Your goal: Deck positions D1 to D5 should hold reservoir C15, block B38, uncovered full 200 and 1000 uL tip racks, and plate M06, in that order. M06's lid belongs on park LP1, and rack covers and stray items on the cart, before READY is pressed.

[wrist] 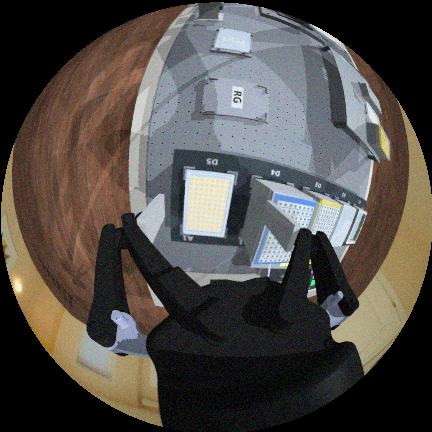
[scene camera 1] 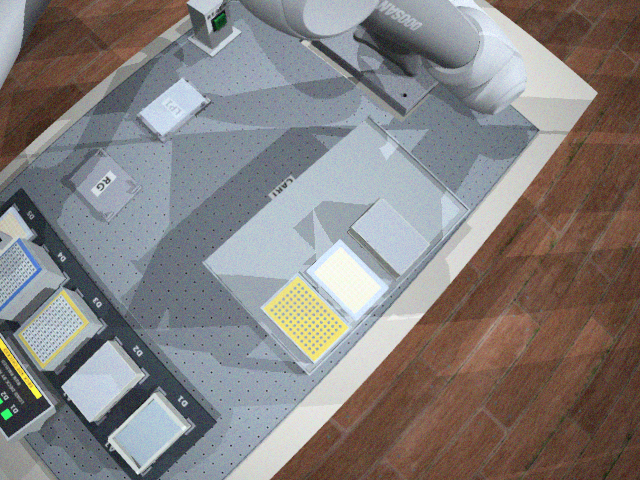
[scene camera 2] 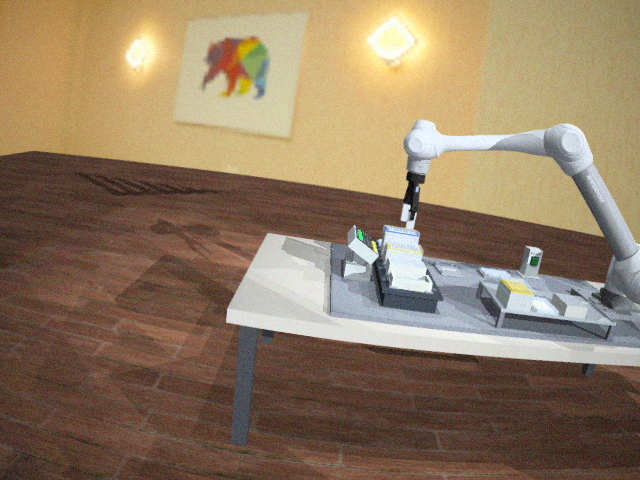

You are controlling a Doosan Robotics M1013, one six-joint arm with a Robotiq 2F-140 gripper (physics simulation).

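Frame: origin at the arm's base, x ahead, y left, z up, level; millimetres.
Seen in the pictures: gripper, fingertip midpoint: (wrist: 216,207) (scene camera 2: 406,224); arm's base at its link origin: (scene camera 2: 615,304).
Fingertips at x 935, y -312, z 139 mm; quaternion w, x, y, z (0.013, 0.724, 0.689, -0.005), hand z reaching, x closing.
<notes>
Pixels of each thing's top centre, then the offset from my fingertips to it. "spot": a spot on its surface instead.
- cream-welled plate at its top centre: (wrist: 206,206) dx +33, dy -11, dz -85 mm
- blue-rimmed tip rack at its top centre: (wrist: 288,239) (scene camera 2: 402,227) dx +45, dy +112, dz +8 mm
- yellow-rimmed tip rack at its top centre: (scene camera 1: 49,328) (wrist: 324,230) (scene camera 2: 404,244) dx +55, dy +237, dz -29 mm
- plain pale block at its top centre: (scene camera 1: 98,381) (wrist: 343,227) (scene camera 2: 407,262) dx +66, dy +360, dz -57 mm
- reservoir at its top centre: (scene camera 1: 145,433) (scene camera 2: 411,276) (wrist: 356,227) dx +77, dy +483, dz -68 mm
- pale translucent piece at its top centre: (scene camera 1: 172,105) (wrist: 233,38) (scene camera 2: 496,272) dx -432, dy +35, dz -139 mm
- READY button at a spot on its surface: (scene camera 1: 219,20) spot: dx -637, dy -5, dz -66 mm
- cart at its top centre: (scene camera 1: 342,234) (scene camera 2: 547,301) (wrist: 363,97) dx -428, dy +515, dz -91 mm
- yellow-topped box at its top centre: (scene camera 1: 306,317) (scene camera 2: 517,283) (wrist: 385,143) dx -260, dy +566, dz -27 mm
- cream-topped plate at its top centre: (scene camera 1: 348,279) (scene camera 2: 541,303) (wrist: 374,117) dx -368, dy +577, dz -81 mm
- plain grey box at its top centre: (scene camera 1: 391,235) (scene camera 2: 570,300) dx -475, dy +588, dz -55 mm
- tilted status panel at a spot on its surface: (scene camera 1: 20,382) spot: dx +172, dy +252, dz -45 mm
My gripper (scene camera 2: 408,217) (wrist: 216,207) is open and empty above the D5 end of the deck. A cream-welled plate (scene camera 1: 14,224) (wrist: 208,202) sits on D5, uncovered, between the fingers in the wrist view but below them. A blue-rimmed tip rack (scene camera 1: 14,273) (wrist: 272,252) stands on D4, partly behind one finger. A yellow-rimmed tip rack (scene camera 1: 54,328) (wrist: 327,217) is on D3. A plain pale block (scene camera 1: 103,379) is on D2. A reservoir (scene camera 1: 149,431) with a light blue inside is on D1. A pale translucent piece (scene camera 1: 174,107) (wrist: 233,41) covers the LP1 label. The READY button (scene camera 1: 219,20) is green.
The cart (scene camera 1: 336,170) carries a yellow-topped box (scene camera 1: 305,319) (scene camera 2: 514,295), a cream-topped plate (scene camera 1: 347,279) and a plain grey box (scene camera 1: 390,236) (scene camera 2: 569,304). A grey RG stand (scene camera 1: 113,193) (wrist: 220,100) lies between D5 and LP1. A tilted status panel (scene camera 1: 20,382) (scene camera 2: 364,242) stands behind the deck.
</notes>
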